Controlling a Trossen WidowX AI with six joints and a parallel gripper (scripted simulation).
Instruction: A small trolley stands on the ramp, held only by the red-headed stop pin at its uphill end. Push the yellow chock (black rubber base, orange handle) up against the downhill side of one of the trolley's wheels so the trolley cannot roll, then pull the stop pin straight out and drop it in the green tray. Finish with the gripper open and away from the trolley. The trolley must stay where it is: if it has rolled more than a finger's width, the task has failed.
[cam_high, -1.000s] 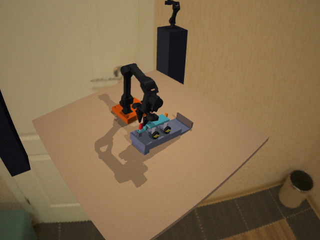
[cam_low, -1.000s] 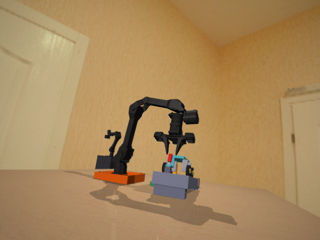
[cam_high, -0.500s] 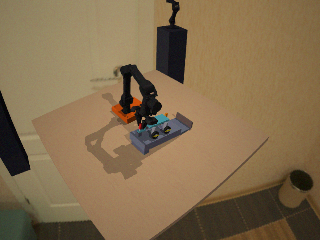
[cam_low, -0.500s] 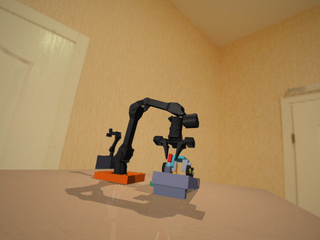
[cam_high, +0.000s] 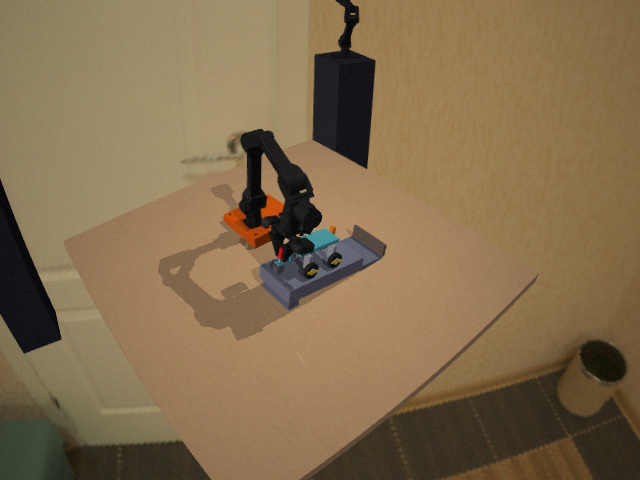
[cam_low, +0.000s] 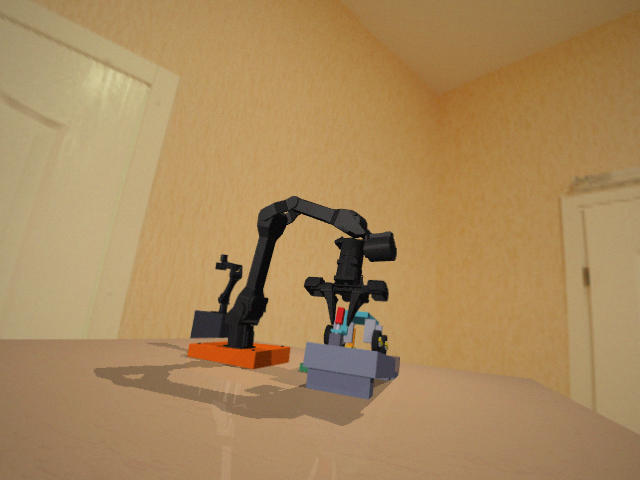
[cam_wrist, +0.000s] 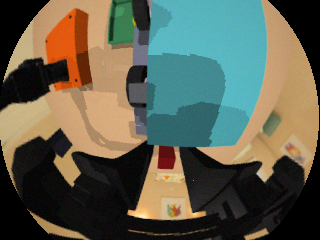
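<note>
Right now the red-headed stop pin is right at my gripper tip. Also, from my gripper tip: grey-blue ramp 11 cm to the left, 8 cm below; teal trolley 11 cm to the left, 2 cm below; yellow chock 20 cm to the left, 6 cm behind, 5 cm below.
</note>
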